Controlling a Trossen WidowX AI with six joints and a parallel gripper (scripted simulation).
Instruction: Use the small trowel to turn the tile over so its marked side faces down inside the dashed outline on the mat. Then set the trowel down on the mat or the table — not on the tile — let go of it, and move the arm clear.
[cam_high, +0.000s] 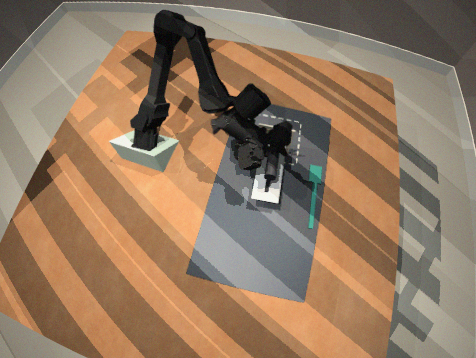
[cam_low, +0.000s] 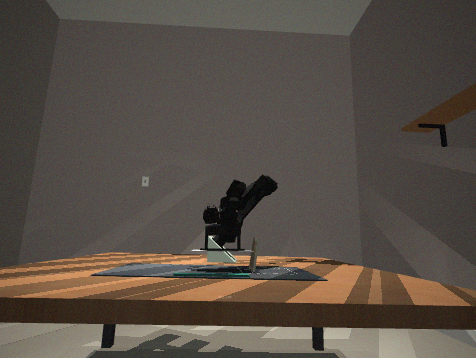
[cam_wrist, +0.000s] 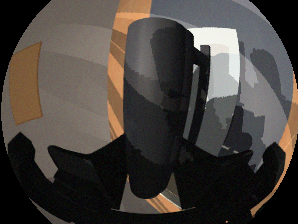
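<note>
The tile lies 3 cm behind my gripper tip, 10 cm to the left of it and 6 cm below it. Round my gripper tip: grey mat (1 cm behind, 5 cm to the right, 13 cm below); teal trowel (13 cm ahead, 3 cm to the right, 11 cm below).
</note>
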